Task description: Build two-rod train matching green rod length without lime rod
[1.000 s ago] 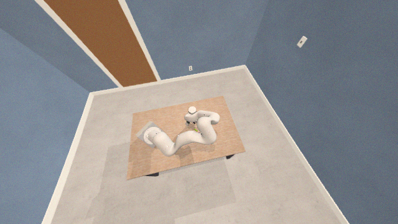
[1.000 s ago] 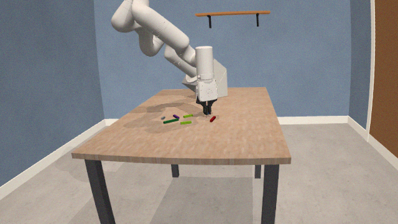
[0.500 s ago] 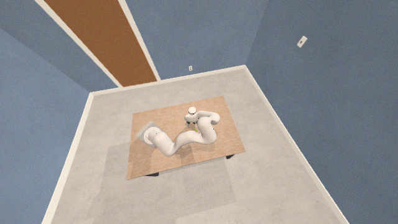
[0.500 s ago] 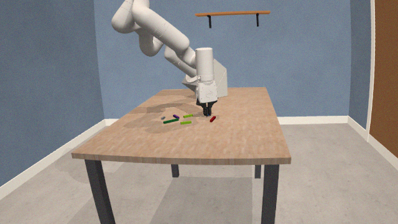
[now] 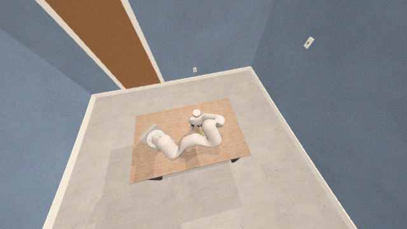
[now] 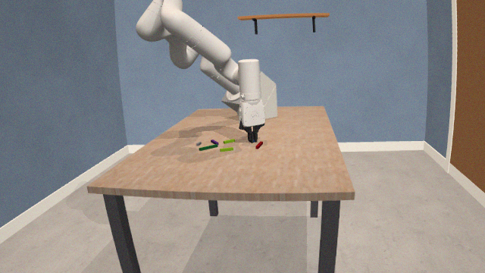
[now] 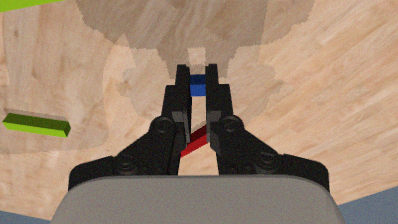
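Right now my hand is 20 mm above the blue rod. The rest, counted from my hand: purple rod: 10 mm behind, 160 mm to the right, 20 mm below; then red rod: 60 mm ahead, 30 mm to the left, 20 mm below; then green rod: 60 mm ahead, 180 mm to the right, 20 mm below.
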